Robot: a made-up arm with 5 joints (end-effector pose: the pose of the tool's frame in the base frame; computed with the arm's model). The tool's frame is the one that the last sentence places.
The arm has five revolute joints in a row. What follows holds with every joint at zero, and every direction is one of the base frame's.
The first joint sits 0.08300 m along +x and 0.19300 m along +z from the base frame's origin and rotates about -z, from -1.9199 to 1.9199 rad.
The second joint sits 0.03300 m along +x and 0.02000 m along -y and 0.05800 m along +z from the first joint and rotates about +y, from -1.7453 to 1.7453 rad.
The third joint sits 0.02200 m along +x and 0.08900 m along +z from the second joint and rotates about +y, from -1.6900 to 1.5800 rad.
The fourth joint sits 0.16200 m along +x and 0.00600 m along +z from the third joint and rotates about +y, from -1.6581 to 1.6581 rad.
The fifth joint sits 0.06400 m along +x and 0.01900 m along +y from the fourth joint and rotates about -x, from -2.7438 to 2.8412 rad.
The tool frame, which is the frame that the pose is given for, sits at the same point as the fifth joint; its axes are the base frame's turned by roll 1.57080, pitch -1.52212 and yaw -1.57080 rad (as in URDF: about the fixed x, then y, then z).
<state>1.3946 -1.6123 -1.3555 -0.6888 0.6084</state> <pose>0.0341 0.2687 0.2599 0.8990 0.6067 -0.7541</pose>
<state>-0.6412 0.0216 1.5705 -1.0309 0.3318</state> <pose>0.1747 0.0672 0.1434 0.1859 -1.0271 0.8423</pose>
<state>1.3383 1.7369 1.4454 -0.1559 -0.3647</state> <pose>0.0570 0.1054 0.2078 0.7247 1.4537 -1.4003</pose>
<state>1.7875 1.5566 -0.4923 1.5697 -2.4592</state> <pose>0.0497 -0.1465 0.0604 0.4378 -1.1624 1.7704</pose>
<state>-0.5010 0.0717 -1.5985 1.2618 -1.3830</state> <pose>0.1924 0.0588 0.5171 1.5517 -1.0718 -0.6472</pose>
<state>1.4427 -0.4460 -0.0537 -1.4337 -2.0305</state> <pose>0.0988 -0.1301 0.4835 0.9464 -2.8729 0.5445</pose>
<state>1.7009 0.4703 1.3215 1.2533 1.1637</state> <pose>0.0821 0.0005 0.1548 1.4725 0.2419 -0.4746</pose>
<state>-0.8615 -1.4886 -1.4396 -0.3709 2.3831</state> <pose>-0.0965 -0.2106 0.2986 -1.3523 -1.4916 -2.3575</pose>
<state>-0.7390 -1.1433 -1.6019 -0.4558 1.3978</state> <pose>-0.1044 -0.1722 0.3611 0.5295 1.6816 1.6173</pose>
